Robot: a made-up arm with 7 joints.
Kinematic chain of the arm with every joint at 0, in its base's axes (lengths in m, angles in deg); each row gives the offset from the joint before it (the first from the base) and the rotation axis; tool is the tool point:
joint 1: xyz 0 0 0.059 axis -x
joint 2: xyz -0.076 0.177 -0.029 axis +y
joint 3: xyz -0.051 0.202 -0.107 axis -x
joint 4: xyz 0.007 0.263 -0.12 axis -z
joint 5: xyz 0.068 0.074 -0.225 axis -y
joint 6: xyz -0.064 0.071 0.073 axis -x
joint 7: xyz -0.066 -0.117 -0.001 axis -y
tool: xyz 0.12 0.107 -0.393
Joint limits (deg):
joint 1: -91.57..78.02
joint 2: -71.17..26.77
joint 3: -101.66..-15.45
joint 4: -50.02..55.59
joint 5: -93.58..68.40
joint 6: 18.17..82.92
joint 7: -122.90..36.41
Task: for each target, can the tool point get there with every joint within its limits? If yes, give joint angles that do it. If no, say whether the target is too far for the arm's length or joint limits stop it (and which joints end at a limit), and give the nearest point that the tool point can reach.
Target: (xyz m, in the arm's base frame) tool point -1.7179 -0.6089 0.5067
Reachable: no: too far | nearest point -0.7791 -0.2551 0.6507 | short by 1.014 m
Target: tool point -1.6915 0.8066 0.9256
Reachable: no: too far | nearest point -0.8040 0.6550 0.7628 | short by 0.915 m
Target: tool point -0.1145 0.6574 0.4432
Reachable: yes | joints -57.57 -43.55 -54.24 28.38 -33.23 70.66 -21.91
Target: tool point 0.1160 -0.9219 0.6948
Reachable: no: joint limits stop it (at a limit: joint 1, joint 3, joint 7) | nearest point 0.0767 -0.7310 0.7045 | short by 0.195 m
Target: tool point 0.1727 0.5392 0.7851
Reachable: yes | joints -67.00 -62.69 -51.79 8.88 -60.17 49.13 20.49
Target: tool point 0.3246 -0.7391 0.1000
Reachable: no: joint limits stop it (at a limit: joint 1, joint 2, joint 3, joint 4, joint 7) | nearest point 0.1549 -0.5316 0.3178 | short by 0.345 m
